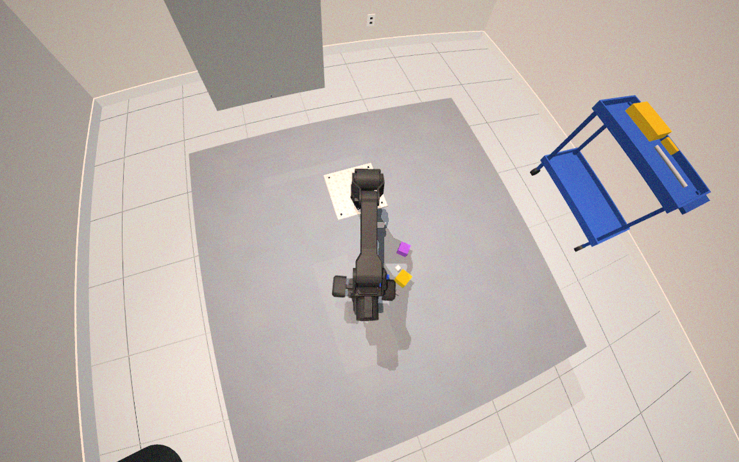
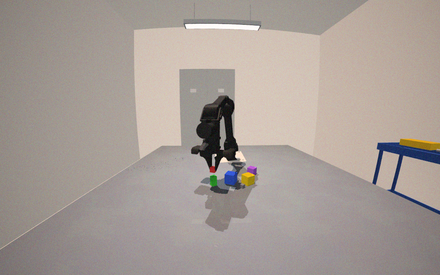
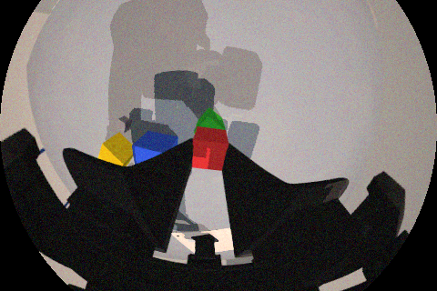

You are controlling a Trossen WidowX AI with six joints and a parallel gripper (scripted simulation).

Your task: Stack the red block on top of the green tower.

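The blue cube lies 1 cm behind my gripper tip, 8 cm to the left of it and 5 cm below it. Round my gripper tip: purple cube 7 cm behind, 22 cm to the left, 5 cm below; red block right at my gripper tip; yellow cube 2 cm ahead, 16 cm to the left, 5 cm below.
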